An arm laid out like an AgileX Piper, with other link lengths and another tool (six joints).
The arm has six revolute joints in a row. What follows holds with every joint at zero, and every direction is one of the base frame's. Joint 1 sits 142.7 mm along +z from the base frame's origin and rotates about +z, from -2.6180 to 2.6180 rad. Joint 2 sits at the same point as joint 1 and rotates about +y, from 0.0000 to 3.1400 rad. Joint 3 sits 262.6 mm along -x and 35.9 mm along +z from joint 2 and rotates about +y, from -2.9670 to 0.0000 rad. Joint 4 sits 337.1 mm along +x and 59.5 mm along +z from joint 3 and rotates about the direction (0.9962, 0, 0.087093), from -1.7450 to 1.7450 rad. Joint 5 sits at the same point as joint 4 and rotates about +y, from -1.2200 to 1.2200 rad. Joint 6 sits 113.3 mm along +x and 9.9 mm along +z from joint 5 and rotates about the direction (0.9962, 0, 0.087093), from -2.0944 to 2.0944 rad. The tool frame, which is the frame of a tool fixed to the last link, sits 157.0 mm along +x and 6.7 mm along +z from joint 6; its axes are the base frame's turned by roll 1.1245, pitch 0.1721 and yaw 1.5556 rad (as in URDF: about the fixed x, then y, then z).
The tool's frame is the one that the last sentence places.
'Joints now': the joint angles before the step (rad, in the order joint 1, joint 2, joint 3, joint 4, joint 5, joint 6). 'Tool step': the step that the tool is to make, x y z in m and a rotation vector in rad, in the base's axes. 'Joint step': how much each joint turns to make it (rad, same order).
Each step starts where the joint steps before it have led.
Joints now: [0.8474, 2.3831, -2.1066, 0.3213, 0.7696, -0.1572]
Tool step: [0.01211, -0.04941, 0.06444, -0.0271, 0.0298, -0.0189]
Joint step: [-0.0746, -0.1282, -0.0001, -0.0041, 0.1774, 0.0000]
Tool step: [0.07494, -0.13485, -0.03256, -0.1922, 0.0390, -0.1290]
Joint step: [-0.1999, 0.0119, 0.0023, -0.1156, 0.1471, -0.0288]
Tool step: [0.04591, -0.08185, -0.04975, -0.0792, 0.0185, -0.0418]
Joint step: [-0.1377, 0.0773, 0.0000, -0.0236, -0.0057, -0.1026]
